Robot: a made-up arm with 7 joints. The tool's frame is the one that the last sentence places.
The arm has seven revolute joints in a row. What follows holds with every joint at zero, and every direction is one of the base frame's.
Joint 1 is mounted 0.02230 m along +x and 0.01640 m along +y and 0.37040 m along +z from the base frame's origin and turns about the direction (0.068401, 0.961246, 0.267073), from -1.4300 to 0.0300 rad.
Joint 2 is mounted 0.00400 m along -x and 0.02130 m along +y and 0.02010 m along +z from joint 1 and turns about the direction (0.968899, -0.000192, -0.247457), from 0.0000 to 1.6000 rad.
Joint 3 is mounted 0.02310 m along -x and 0.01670 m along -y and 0.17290 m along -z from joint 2 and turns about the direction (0.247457, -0.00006, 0.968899), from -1.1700 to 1.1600 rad.
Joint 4 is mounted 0.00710 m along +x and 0.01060 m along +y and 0.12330 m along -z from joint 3 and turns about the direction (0.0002, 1, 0.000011), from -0.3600 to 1.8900 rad.
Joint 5 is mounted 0.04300 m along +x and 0.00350 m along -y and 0.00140 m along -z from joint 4 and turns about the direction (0.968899, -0.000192, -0.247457), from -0.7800 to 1.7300 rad.
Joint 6 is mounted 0.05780 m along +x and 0.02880 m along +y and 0.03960 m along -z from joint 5 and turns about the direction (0.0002, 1, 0.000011), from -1.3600 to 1.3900 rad.
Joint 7 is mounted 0.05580 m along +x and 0.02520 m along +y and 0.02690 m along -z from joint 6 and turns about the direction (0.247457, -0.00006, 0.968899), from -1.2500 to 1.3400 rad.
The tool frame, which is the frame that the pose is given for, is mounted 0.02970 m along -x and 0.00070 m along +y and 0.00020 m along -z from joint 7; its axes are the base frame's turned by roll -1.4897, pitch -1.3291 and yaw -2.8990 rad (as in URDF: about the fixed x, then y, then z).
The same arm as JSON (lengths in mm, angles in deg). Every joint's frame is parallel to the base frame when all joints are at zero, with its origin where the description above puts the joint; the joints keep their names.
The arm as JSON. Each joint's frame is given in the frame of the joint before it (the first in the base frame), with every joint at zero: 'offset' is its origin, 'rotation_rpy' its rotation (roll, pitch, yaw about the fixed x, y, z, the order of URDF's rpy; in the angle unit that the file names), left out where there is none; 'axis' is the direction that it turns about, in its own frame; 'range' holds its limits. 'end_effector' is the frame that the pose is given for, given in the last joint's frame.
{
  "length_unit": "mm",
  "angle_unit": "deg",
  "chain": [
    {
      "id": "joint 1",
      "offset": [
        22.3,
        16.4,
        370.4
      ],
      "axis": [
        0.068403,
        0.961235,
        0.26711
      ],
      "range": [
        -81.93,
        1.72
      ]
    },
    {
      "id": "joint 2",
      "offset": [
        -4.0,
        21.3,
        20.1
      ],
      "axis": [
        0.968889,
        -0.0002,
        -0.247497
      ],
      "range": [
        0.0,
        91.67
      ]
    },
    {
      "id": "joint 3",
      "offset": [
        -23.1,
        -16.7,
        -172.9
      ],
      "axis": [
        0.247497,
        -0.0001,
        0.968889
      ],
      "range": [
        -67.04,
        66.46
      ]
    },
    {
      "id": "joint 4",
      "offset": [
        7.1,
        10.6,
        -123.3
      ],
      "axis": [
        0.0002,
        1.0,
        0.0
      ],
      "range": [
        -20.63,
        108.29
      ]
    },
    {
      "id": "joint 5",
      "offset": [
        43.0,
        -3.5,
        -1.4
      ],
      "axis": [
        0.968889,
        -0.0002,
        -0.247497
      ],
      "range": [
        -44.69,
        99.12
      ]
    },
    {
      "id": "joint 6",
      "offset": [
        57.8,
        28.8,
        -39.6
      ],
      "axis": [
        0.0002,
        1.0,
        0.0
      ],
      "range": [
        -77.92,
        79.64
      ]
    },
    {
      "id": "joint 7",
      "offset": [
        55.8,
        25.2,
        -26.9
      ],
      "axis": [
        0.247497,
        -0.0001,
        0.968889
      ],
      "range": [
        -71.62,
        76.78
      ]
    }
  ],
  "end_effector": {
    "offset": [
      -29.7,
      0.7,
      -0.2
    ],
    "rotation_rpy": [
      -85.35,
      -76.15,
      -166.1
    ]
  }
}

